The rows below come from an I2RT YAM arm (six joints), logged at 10 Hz.
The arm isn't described. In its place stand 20 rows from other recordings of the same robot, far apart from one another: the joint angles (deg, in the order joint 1, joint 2, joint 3, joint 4, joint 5, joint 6), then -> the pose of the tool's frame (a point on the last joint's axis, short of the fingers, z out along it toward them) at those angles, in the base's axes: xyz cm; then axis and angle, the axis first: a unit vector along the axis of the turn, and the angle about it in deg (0 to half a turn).
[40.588, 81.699, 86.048, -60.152, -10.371, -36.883] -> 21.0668 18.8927 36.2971 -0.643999 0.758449 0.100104 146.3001
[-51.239, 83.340, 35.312, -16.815, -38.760, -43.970] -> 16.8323 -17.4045 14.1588 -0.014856 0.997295 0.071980 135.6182
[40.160, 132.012, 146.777, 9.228, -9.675, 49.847] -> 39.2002 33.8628 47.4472 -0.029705 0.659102 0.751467 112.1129
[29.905, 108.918, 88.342, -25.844, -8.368, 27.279] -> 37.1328 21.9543 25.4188 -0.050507 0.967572 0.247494 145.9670
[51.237, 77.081, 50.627, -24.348, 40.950, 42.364] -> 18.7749 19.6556 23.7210 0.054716 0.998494 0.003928 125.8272
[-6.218, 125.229, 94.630, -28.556, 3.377, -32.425] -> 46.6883 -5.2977 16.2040 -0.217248 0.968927 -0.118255 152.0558
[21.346, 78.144, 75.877, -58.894, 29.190, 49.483] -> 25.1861 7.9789 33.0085 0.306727 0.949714 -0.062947 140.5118
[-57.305, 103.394, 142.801, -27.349, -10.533, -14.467] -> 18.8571 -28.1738 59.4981 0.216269 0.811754 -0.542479 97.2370
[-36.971, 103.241, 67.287, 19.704, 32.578, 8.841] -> 31.9124 -26.4217 24.6103 0.525589 0.743149 -0.414109 119.4449
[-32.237, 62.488, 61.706, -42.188, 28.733, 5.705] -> 17.7662 -13.2273 33.2581 0.404194 0.853908 -0.327823 142.1913
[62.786, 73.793, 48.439, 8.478, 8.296, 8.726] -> 14.0816 26.2603 28.4611 -0.380240 0.855992 0.350278 117.8587
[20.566, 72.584, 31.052, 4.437, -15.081, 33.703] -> 23.1385 9.6709 18.2506 0.046200 0.944491 0.325273 140.3174
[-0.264, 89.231, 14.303, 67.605, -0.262, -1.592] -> 24.6804 -0.0974 14.2538 -0.013599 0.999836 -0.011961 97.3322
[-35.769, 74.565, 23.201, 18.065, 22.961, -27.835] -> 18.5659 -15.0865 15.5444 0.161559 0.896023 -0.413573 144.7011
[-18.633, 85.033, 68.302, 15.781, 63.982, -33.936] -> 31.0673 -13.8514 36.1954 0.309125 0.697113 -0.646896 137.0647
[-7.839, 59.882, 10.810, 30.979, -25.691, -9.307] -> 19.4488 -1.1197 16.3117 -0.174633 0.977893 0.115020 107.2786
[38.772, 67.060, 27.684, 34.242, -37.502, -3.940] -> 17.8518 17.1188 23.8424 -0.541821 0.678794 0.495650 114.8214
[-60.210, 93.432, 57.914, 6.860, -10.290, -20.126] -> 18.7230 -31.4254 23.1242 0.278766 0.912637 -0.298970 128.0494
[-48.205, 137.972, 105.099, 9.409, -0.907, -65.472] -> 37.0291 -41.3375 16.4022 -0.136322 0.867459 -0.478468 144.4125
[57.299, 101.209, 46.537, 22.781, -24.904, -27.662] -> 17.7656 30.4466 15.1124 -0.716787 0.612750 0.332797 131.5604
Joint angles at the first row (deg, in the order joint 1, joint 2, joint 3, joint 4, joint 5, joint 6):
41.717 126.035 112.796 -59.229 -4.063 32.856
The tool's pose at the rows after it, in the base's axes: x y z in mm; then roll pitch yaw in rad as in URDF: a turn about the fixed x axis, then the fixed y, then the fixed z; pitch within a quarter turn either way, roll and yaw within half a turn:
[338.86 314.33 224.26 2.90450 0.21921 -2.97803]
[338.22 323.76 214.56 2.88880 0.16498 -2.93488]
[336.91 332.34 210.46 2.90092 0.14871 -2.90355]
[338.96 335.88 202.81 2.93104 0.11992 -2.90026]
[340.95 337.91 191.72 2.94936 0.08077 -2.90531]
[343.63 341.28 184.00 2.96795 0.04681 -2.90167]
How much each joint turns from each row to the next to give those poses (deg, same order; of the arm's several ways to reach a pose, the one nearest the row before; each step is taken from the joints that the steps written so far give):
0.774 0.299 0.301 0.307 -0.596 -0.507
0.687 2.804 2.639 -2.119 -2.865 -1.189
0.858 2.102 2.730 -1.891 -0.106 -0.836
0.185 2.408 2.608 -2.478 0.675 0.075
-0.004 2.237 1.559 -1.732 -0.162 0.432
0.058 2.718 3.195 -2.701 -0.087 -0.071

